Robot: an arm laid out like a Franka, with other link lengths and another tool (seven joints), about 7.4 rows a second.
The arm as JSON. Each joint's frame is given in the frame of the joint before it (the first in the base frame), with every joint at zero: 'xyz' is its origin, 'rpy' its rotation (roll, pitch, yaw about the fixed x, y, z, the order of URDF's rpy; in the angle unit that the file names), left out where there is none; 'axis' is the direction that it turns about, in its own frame. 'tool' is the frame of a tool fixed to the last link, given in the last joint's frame.
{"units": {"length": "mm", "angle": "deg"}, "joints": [
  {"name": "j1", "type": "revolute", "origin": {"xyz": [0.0, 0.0, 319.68]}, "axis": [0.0, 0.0, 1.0]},
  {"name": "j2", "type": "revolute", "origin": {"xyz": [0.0, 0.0, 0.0]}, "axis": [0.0, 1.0, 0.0]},
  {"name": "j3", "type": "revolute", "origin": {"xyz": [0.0, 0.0, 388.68]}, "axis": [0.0, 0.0, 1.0]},
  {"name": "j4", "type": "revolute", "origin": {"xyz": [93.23, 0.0, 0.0]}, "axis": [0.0, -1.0, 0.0]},
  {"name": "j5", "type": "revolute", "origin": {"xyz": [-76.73, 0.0, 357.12]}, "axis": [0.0, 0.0, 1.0]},
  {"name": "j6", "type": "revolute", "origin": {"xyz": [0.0, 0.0, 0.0]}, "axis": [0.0, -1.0, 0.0]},
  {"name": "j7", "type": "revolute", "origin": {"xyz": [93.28, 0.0, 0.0]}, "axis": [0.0, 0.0, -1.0]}
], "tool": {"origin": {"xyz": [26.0, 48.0, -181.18], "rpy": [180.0, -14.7, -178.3]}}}
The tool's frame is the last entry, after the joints.
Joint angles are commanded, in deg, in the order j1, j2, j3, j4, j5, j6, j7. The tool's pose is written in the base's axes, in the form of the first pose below.
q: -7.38 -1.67 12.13 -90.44 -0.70 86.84 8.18
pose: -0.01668 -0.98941 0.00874 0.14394 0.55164 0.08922 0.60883
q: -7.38 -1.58 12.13 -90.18 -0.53 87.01 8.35
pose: -0.01783 -0.98981 0.00666 0.14115 0.55318 0.08974 0.61062
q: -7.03 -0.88 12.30 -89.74 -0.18 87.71 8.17
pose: -0.01100 -0.99041 0.00285 0.13767 0.55861 0.09588 0.60942
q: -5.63 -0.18 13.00 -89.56 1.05 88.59 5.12
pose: 0.03537 -0.99014 -0.00362 0.13551 0.55825 0.12167 0.60716
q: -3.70 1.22 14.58 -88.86 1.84 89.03 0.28
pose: 0.10865 -0.98453 -0.00408 0.13741 0.55452 0.15973 0.60149
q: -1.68 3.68 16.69 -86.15 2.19 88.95 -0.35
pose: 0.15056 -0.97919 -0.00824 0.13586 0.55734 0.20081 0.60091
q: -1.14 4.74 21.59 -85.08 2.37 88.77 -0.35
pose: 0.19759 -0.97059 -0.00922 0.13720 0.54219 0.25179 0.60101
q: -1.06 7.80 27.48 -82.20 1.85 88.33 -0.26
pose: 0.24732 -0.95859 -0.01341 0.14055 0.53278 0.30308 0.59809
